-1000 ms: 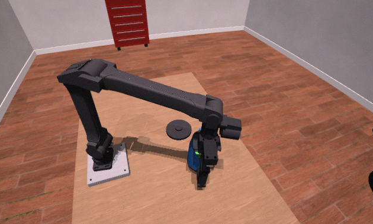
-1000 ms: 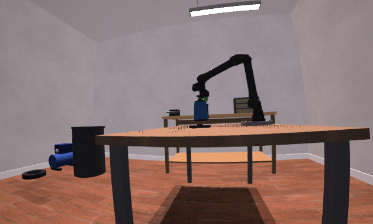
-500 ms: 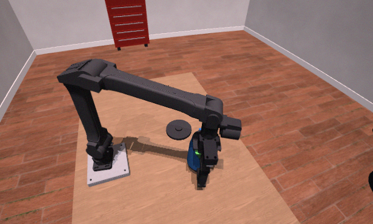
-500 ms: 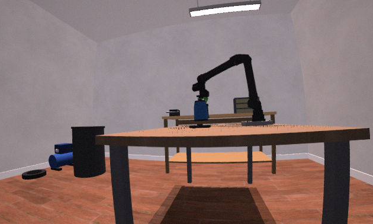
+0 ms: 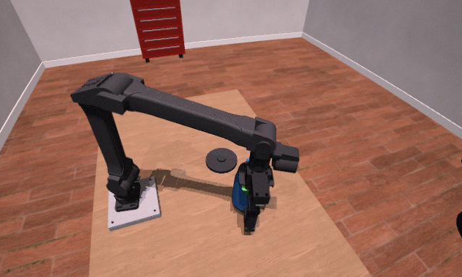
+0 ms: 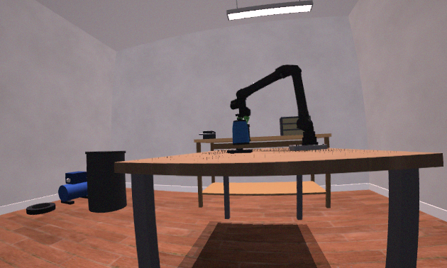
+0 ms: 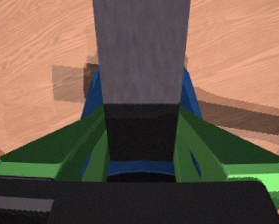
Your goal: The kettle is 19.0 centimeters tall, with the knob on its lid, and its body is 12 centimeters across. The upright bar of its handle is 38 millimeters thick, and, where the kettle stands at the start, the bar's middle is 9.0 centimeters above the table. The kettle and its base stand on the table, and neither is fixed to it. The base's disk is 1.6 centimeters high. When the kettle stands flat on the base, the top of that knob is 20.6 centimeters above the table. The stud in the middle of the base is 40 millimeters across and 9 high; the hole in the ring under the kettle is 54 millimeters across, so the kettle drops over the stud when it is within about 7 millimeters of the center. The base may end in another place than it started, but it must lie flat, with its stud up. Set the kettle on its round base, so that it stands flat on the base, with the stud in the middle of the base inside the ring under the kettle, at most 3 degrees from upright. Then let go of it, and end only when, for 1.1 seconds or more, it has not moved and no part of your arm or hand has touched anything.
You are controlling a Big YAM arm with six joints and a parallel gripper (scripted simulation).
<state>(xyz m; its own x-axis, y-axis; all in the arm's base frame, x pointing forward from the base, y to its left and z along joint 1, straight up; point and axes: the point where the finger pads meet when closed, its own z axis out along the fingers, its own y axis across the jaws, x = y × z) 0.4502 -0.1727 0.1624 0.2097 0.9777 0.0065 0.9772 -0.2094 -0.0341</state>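
My gripper is now 1 cm short of the blue kettle, 3 cm to the right of it and 5 cm above it. The rest, counted from my hand: round dark base (4 cm behind, 32 cm to the left, 18 cm below).
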